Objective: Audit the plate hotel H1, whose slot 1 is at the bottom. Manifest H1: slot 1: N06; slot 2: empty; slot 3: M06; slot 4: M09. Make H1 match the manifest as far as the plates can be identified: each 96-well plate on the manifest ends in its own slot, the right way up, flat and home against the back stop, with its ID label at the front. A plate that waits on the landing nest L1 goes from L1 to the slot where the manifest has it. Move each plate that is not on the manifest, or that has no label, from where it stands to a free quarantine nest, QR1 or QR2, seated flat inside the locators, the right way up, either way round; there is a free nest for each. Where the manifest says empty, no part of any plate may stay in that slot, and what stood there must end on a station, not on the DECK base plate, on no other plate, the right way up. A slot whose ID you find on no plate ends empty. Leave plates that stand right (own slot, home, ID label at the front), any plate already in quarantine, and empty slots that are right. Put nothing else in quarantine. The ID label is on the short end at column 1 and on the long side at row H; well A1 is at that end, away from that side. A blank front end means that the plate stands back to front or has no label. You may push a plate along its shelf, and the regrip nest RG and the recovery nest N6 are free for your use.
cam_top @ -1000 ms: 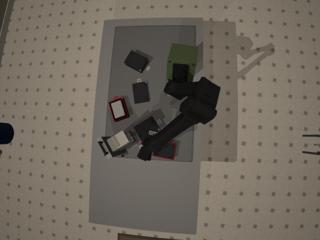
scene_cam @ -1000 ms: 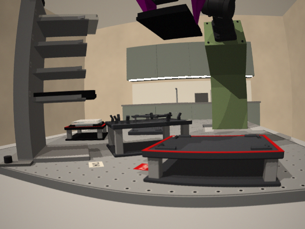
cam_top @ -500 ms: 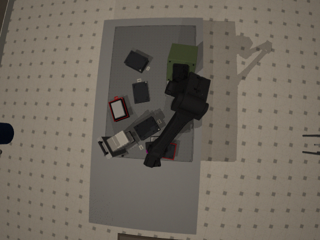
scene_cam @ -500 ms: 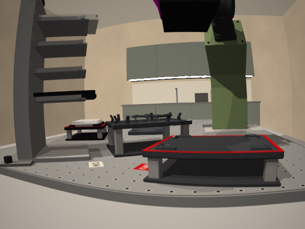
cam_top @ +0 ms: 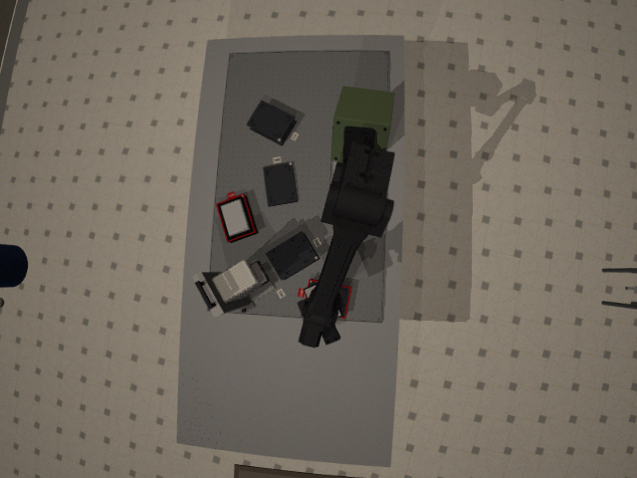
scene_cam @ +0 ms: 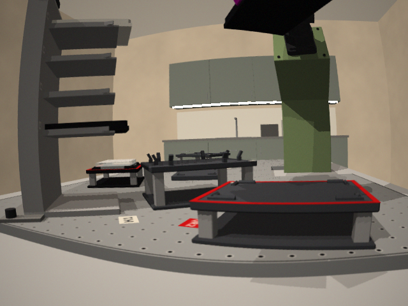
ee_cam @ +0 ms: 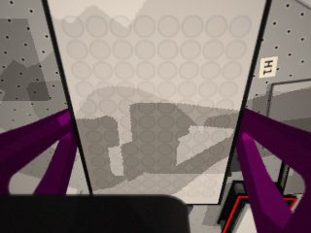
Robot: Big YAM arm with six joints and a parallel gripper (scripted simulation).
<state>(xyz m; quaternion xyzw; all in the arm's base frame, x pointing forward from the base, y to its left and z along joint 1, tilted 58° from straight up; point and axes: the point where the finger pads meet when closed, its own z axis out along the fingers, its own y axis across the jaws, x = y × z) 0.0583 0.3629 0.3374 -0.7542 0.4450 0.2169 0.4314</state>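
Now: hand 21 cm above the quarantine nest QR2 and 1 cm to the right of it. From my hand the other things lie so: regrip nest RG (19 cm below, 15 cm ahead, 14 cm to the right); QR2 tag (25 cm below, 10 cm ahead); A1 mark (19 cm below, 14 cm to the right, 6 cm ahead).
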